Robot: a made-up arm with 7 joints.
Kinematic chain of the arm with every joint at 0, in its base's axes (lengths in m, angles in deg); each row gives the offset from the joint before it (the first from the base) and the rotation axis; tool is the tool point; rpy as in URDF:
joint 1: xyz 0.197 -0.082 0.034 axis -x
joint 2: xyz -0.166 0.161 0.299 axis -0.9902 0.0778 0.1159
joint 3: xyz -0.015 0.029 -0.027 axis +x
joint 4: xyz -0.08 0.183 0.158 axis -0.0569 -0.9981 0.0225
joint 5: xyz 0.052 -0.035 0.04 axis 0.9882 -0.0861 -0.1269
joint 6: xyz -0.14 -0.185 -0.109 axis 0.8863 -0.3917 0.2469
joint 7: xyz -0.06 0 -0.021 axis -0.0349 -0.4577 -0.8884
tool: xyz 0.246 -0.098 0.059 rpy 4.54 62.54 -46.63
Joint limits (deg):
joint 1: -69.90..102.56
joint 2: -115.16..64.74
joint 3: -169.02..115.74
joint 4: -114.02..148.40
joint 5: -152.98..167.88
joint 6: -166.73..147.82
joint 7: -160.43..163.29
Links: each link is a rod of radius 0.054 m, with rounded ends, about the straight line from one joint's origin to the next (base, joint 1, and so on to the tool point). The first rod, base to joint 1, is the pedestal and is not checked.
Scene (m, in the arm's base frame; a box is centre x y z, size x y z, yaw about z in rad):
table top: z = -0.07
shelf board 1: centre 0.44 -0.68 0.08 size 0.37 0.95 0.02 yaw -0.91
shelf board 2: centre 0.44 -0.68 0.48 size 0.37 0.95 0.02 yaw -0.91
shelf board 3: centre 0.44 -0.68 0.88 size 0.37 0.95 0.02 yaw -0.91
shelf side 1: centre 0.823 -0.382 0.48 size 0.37 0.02 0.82 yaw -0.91
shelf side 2: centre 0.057 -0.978 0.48 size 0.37 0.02 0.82 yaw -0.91
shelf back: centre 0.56 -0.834 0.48 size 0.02 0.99 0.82 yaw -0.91
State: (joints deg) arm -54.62 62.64 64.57 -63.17 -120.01 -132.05 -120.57
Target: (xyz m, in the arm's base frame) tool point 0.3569 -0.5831 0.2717
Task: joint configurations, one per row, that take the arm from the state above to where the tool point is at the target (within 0.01 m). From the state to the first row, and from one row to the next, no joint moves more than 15 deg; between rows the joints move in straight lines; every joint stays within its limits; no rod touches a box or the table.
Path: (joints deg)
1: -42.81 59.57 65.48 -64.03 -110.69 -126.09 -122.99
2: -31.00 56.49 66.38 -64.89 -101.37 -120.12 -125.42
3: -19.19 53.42 67.29 -65.75 -92.05 -114.16 -127.84
4: -20.25 48.21 73.27 -77.65 -87.63 -106.24 -118.91
5: -21.32 43.01 79.25 -89.55 -83.20 -98.31 -109.98
6: -35.57 45.77 78.75 -84.67 -92.53 -108.18 -113.55
7: -49.83 48.54 78.25 -79.80 -101.86 -118.04 -117.12

